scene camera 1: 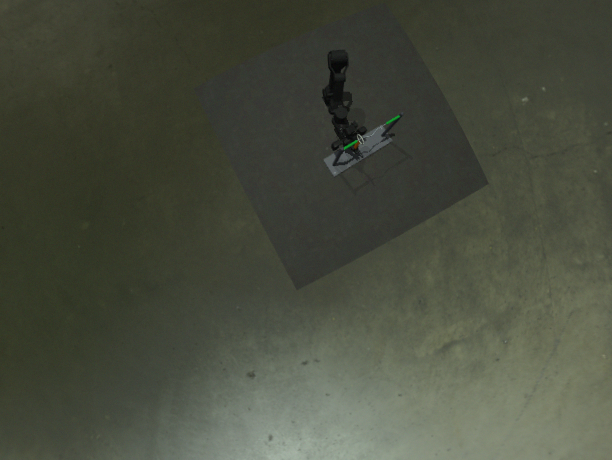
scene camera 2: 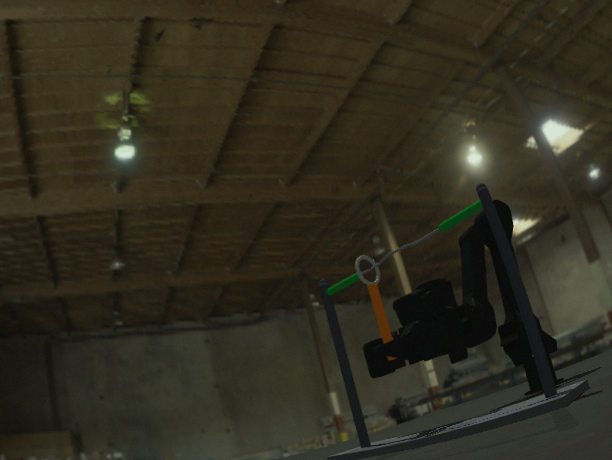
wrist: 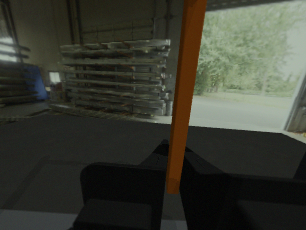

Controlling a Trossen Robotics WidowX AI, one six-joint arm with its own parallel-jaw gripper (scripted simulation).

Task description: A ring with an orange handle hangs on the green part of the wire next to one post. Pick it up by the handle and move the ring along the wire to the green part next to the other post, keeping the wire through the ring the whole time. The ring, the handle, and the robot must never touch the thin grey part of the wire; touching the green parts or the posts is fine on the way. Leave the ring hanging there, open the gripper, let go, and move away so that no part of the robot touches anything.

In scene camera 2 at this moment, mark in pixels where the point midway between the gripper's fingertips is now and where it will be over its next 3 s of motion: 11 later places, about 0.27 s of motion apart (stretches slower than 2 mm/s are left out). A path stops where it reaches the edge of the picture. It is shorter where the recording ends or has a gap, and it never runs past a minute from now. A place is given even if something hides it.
The gripper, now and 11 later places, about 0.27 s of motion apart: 376,351; 379,349; 383,348; 386,347; 389,345; 392,343; 397,341; 407,341; 416,339; 423,335; 424,333; 426,332
